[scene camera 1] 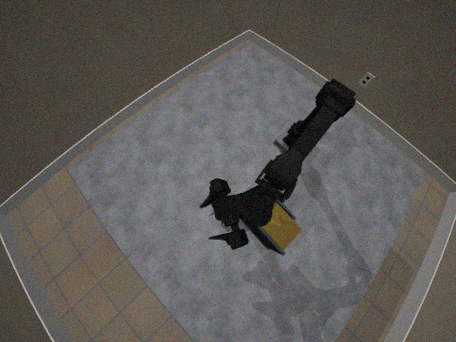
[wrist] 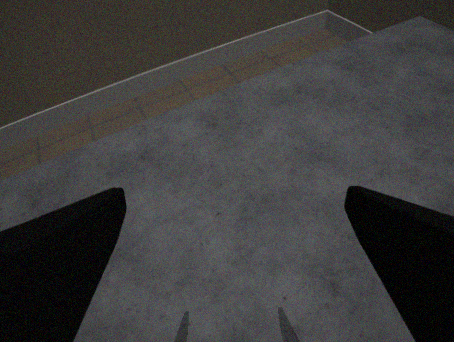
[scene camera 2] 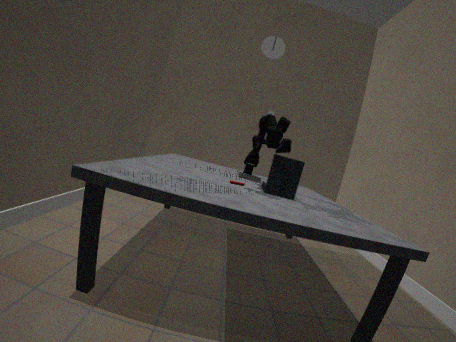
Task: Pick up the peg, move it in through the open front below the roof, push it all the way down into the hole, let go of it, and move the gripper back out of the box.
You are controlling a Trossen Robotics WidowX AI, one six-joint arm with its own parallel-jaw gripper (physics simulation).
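Frame: origin at the arm's base, x ahead, y left, z up, level; millimetres.
Where they show: gripper, between the fingertips: (scene camera 1: 204, 222) (wrist: 237, 197) (scene camera 2: 266, 150); arm's base, origin of its link: (scene camera 1: 291, 140) (scene camera 2: 247, 173).
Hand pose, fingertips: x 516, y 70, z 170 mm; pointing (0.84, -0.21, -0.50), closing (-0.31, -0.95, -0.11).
Note:
Each offset is from my fingertips to the top centre of the thing. Level surfaces: height alone.
The red peg {dy -96, dx -129, dz -189 mm} (scene camera 2: 237, 183) lies on its side on the table, outside the box and to its left in scene camera 2. It does not show in scene camera 1 or the wrist view. The box has a yellow roof {dy +121, dx -201, dz -1 mm} (scene camera 1: 284, 231) and dark walls (scene camera 2: 285, 176). Its hole is hidden. My gripper (scene camera 1: 205, 222) (scene camera 2: 286, 134) (wrist: 237, 197) is open, with its fingers wide apart and nothing between them. It is raised above the table, outside the box. In scene camera 1, the arm's wrist part covers some of the roof.
The grey table top {dz -203 mm} (scene camera 1: 165, 145) (scene camera 2: 200, 192) (wrist: 240, 150) spreads around the box. The black arm (scene camera 1: 315, 127) reaches in from the upper right in scene camera 1. A low grey piece (scene camera 2: 250, 177) shows near the arm's lower part, behind the peg; I cannot tell what it is.

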